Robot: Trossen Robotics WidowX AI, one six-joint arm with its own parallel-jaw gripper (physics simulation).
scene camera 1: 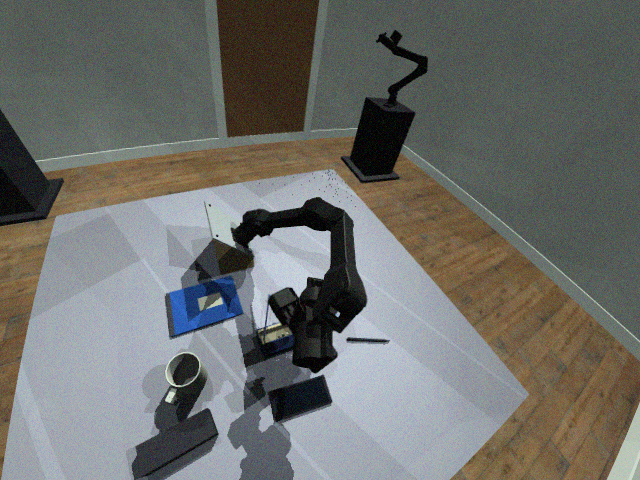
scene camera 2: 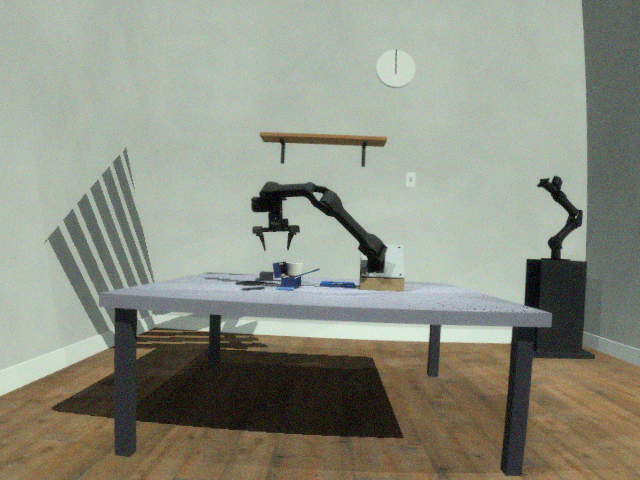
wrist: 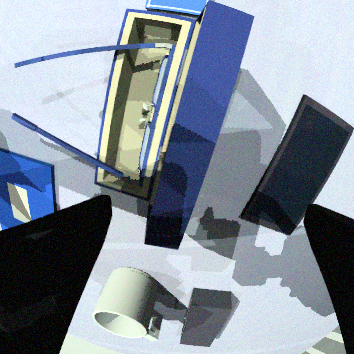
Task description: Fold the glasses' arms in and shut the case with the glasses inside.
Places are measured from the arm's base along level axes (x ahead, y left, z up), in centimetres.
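Pixels of known places: gripper, fingertip midpoint: (scene camera 2: 276,250) (wrist: 213,211); arm's base, link origin: (scene camera 1: 239,238) (scene camera 2: 376,265).
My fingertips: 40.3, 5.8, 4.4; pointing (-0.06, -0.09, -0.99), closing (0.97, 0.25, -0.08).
Note:
Ahead of a thing's pixels: the offset from my fingertips to its top centre, as dx, dy, dz. "pt": to the spot under its first point.
The blue case (scene camera 1: 280,345) (scene camera 2: 290,282) (wrist: 114,85) stands open on the table, its cream-lined tray facing up. Its blue lid @[-2.1, +1.1, -4.3] (scene camera 2: 277,269) (wrist: 210,100) stands raised along the side toward the dark slab. The glasses sit in the tray, their front @[pt -5.2, -2.1, -10.4] (wrist: 146,145) along the lid-side wall. Both glasses' arms are unfolded: one arm (wrist: 80,51) and the other arm (wrist: 65,146) stick out over the opposite rim. An arm also shows in scene camera 2, slanting up from the case. My gripper (scene camera 2: 276,250) (wrist: 213,211) is open and empty, pointing down well above the case; its fingertips are hidden in scene camera 1.
A dark flat slab @[+10.6, -0.7, -13.2] (scene camera 1: 300,397) (wrist: 305,160) lies beyond the lid. A white mug @[pt -4.6, -22.5, -7.7] (scene camera 2: 295,268) (wrist: 130,292), a dark block @[+10.1, -30.3, -10.5] (scene camera 1: 175,444) (wrist: 207,315), a blue book @[-24.0, -20.6, -13.2] (scene camera 1: 185,316) (scene camera 2: 336,284) and a thin black pen @[+3.3, +24.6, -13.1] (scene camera 1: 368,340) are around it. A light-blue piece @[pt -6.7, +11.2, -13.5] (wrist: 176,4) lies by the case's end.

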